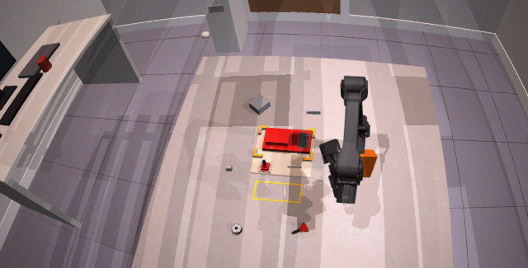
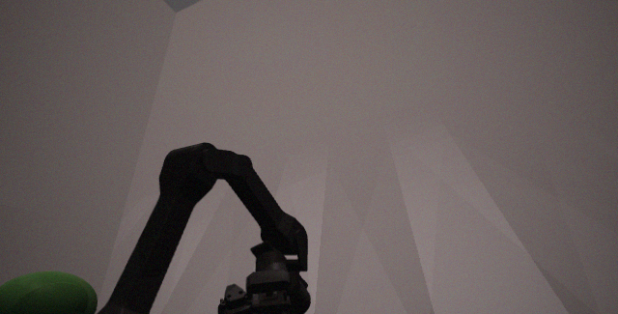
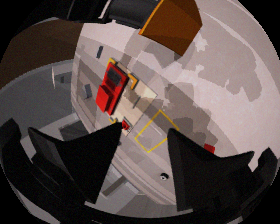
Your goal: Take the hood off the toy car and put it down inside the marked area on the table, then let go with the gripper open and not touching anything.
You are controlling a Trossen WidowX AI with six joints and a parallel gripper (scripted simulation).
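The red hood lies 23 cm ahead of my gripper tip, 21 cm to the right of it and 15 cm below it.
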